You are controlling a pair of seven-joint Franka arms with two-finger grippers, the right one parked.
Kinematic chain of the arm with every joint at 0, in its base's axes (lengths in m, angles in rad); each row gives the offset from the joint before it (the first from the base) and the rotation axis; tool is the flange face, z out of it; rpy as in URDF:
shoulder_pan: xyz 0 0 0.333 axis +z
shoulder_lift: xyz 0 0 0 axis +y
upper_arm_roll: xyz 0 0 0.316 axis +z
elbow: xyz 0.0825 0 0 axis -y
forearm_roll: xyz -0.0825 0 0.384 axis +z
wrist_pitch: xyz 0 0 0 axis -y
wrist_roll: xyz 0.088 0 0 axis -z
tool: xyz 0 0 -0.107 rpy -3.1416 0 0
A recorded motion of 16 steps. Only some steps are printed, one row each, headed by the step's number.
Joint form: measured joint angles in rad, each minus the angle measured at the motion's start. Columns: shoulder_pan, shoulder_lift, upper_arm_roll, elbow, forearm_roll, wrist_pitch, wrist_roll.
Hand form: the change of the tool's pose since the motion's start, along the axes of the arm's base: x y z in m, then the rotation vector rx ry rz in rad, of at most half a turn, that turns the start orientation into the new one. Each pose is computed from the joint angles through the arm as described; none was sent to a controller.
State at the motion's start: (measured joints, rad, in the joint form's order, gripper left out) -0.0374 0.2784 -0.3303 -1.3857 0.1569 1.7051 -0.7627
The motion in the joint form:
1: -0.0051 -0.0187 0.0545 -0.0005 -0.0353 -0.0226 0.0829
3: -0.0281 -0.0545 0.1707 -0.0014 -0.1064 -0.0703 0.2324
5: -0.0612 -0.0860 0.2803 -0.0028 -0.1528 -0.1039 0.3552
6: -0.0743 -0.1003 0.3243 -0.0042 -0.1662 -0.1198 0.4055
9: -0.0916 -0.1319 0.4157 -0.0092 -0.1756 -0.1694 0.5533
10: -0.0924 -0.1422 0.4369 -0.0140 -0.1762 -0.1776 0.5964
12: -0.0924 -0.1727 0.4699 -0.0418 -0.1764 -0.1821 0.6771
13: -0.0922 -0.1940 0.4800 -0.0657 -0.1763 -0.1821 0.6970
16: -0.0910 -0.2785 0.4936 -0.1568 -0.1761 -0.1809 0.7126
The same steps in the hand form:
1: 0.0007 0.0238 0.0069 -0.0061 0.0173 -0.0314
3: -0.0020 0.0675 0.0210 -0.0292 0.0489 -0.0858
5: -0.0072 0.1037 0.0355 -0.0446 0.0586 -0.1334
6: -0.0108 0.1191 0.0421 -0.0478 0.0622 -0.1537
9: -0.0217 0.1593 0.0547 -0.0404 0.0852 -0.2283
10: -0.0252 0.1708 0.0580 -0.0384 0.0880 -0.2511
12: -0.0346 0.1902 0.0627 -0.0372 0.0901 -0.2987
13: -0.0412 0.1969 0.0638 -0.0394 0.0925 -0.3080
16: -0.0675 0.2085 0.0684 -0.0529 0.0963 -0.3087

